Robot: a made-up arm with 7 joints.
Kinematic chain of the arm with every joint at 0, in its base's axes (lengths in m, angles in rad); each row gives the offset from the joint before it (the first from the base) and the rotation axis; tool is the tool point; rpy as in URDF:
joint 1: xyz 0 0 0.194 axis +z
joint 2: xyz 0 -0.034 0.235 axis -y
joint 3: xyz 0 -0.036 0.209 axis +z
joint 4: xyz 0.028 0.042 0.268 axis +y
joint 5: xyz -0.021 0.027 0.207 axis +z
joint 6: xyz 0 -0.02 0.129 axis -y
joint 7: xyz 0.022 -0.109 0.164 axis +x
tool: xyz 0 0 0 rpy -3.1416 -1.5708 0
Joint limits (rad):
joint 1: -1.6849..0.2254
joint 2: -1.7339..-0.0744
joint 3: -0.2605..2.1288
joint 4: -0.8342..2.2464
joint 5: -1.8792..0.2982
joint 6: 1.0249..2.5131
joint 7: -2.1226..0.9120
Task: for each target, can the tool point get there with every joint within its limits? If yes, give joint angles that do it. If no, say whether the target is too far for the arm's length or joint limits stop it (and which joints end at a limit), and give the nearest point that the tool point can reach.
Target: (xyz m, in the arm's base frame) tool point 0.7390 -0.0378 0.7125
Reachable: yes | joints -0.0579 -1.4281 1.4681 0.7105 -1.4020 2.3018 0.5795
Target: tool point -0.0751 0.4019 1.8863
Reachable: no: too far | nearest point -0.0681 0.1957 1.3670 | short by 0.559 m
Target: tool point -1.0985 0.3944 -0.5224
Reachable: no: too far | nearest point -0.2946 -0.1838 -0.0111 | short by 1.114 m
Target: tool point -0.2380 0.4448 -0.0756
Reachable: no: joint limits stop it (at a limit: joint 1, joint 2, joint 4, joint 5, joint 6) | nearest point 0.1544 0.3342 0.0503 | short by 0.427 m
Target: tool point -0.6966 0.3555 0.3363
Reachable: no: joint limits stop it (at a limit: joint 2, joint 3, joint 4, joint 5, joint 6) | nearest point -0.3941 0.2011 0.7436 | short by 0.530 m
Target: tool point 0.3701 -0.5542 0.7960
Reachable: yes | joints -1.2291 -0.9350 0.7373 1.3314 -0.9709 2.2477 -1.3860
